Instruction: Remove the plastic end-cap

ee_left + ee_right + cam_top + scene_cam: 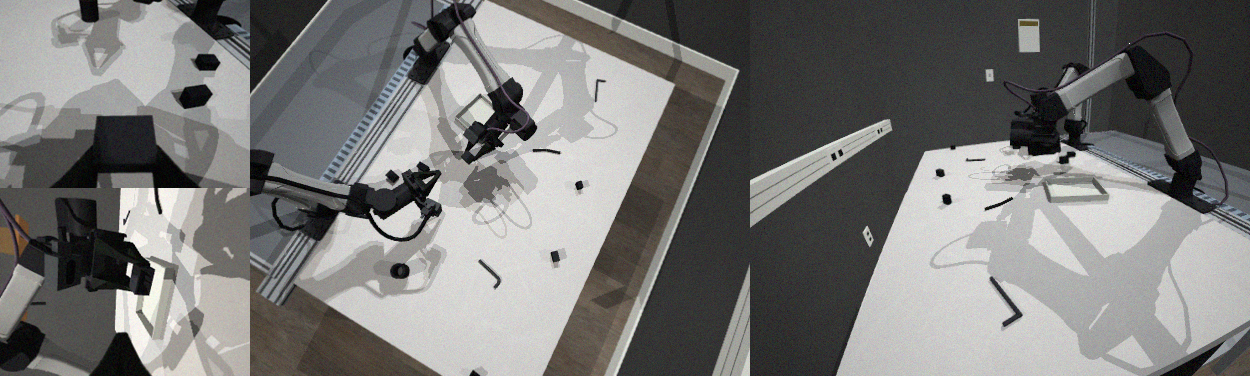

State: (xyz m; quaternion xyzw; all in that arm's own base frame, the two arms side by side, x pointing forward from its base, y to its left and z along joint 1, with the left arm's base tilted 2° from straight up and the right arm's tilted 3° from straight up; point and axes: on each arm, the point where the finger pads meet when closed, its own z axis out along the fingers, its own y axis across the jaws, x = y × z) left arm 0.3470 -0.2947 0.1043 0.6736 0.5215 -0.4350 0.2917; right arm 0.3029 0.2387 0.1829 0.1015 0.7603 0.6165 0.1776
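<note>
Now: left hand 10 mm to the left of the black end-cap. Also, from my left hand: curved black strip 190 mm ahead, 160 mm to the left, 100 mm below; bent key 250 mm ahead, 480 mm to the left, 100 mm below; parts tray 40 mm behind, 160 mm to the left, 100 mm below.
</note>
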